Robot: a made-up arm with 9 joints. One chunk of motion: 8 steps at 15 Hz.
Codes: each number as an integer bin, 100 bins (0 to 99) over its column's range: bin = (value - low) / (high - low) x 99, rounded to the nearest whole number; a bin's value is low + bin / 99 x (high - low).
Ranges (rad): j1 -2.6..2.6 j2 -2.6..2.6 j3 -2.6..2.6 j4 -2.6..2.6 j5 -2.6..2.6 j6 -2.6..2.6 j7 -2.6..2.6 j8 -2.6..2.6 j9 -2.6..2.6
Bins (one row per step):
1: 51 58 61 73 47 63 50 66 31
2: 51 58 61 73 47 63 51 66 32
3: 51 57 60 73 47 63 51 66 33
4: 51 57 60 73 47 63 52 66 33
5: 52 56 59 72 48 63 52 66 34
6: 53 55 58 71 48 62 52 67 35
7: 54 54 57 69 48 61 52 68 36
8: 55 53 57 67 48 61 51 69 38
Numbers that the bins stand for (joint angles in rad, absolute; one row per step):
1: 0.0788 0.4465 0.6040 1.2343 -0.1313 0.7091 0.0263 0.8667 -0.9717
2: 0.0788 0.4465 0.6040 1.2343 -0.1313 0.7091 0.0788 0.8667 -0.9192
3: 0.0788 0.3939 0.5515 1.2343 -0.1313 0.7091 0.0788 0.8667 -0.8667
4: 0.0788 0.3939 0.5515 1.2343 -0.1313 0.7091 0.1313 0.8667 -0.8667
5: 0.1313 0.3414 0.4990 1.1818 -0.0788 0.7091 0.1313 0.8667 -0.8141
6: 0.1838 0.2889 0.4465 1.1293 -0.0788 0.6566 0.1313 0.9192 -0.7616
7: 0.2364 0.2364 0.3939 1.0242 -0.0788 0.6040 0.1313 0.9717 -0.7091
8: 0.2889 0.1838 0.3939 0.9192 -0.0788 0.6040 0.0788 1.0242 -0.6040

